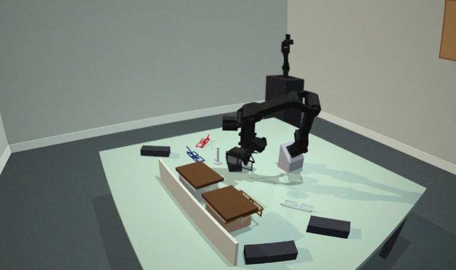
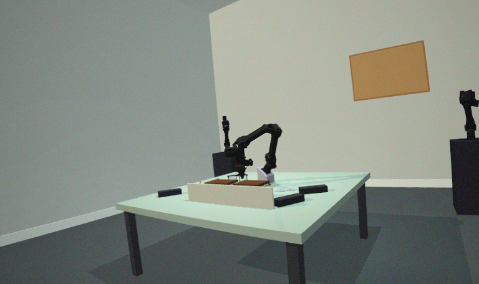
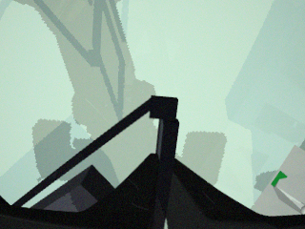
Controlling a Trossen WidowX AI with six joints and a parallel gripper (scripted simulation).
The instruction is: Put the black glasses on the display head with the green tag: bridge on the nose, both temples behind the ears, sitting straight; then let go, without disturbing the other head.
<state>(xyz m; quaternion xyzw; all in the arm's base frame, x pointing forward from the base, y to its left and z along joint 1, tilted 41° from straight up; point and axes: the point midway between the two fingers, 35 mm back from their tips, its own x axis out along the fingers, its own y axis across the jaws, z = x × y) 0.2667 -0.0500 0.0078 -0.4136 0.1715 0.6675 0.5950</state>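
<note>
The small post lies 10 mm ahead of my gripper tip, 210 mm to the right of it and 60 mm below it. Also, from my gripper tip: tan head: 210 mm ahead, 220 mm to the left, 20 mm below; white panel: 330 mm ahead, 100 mm to the left, 30 mm below.
</note>
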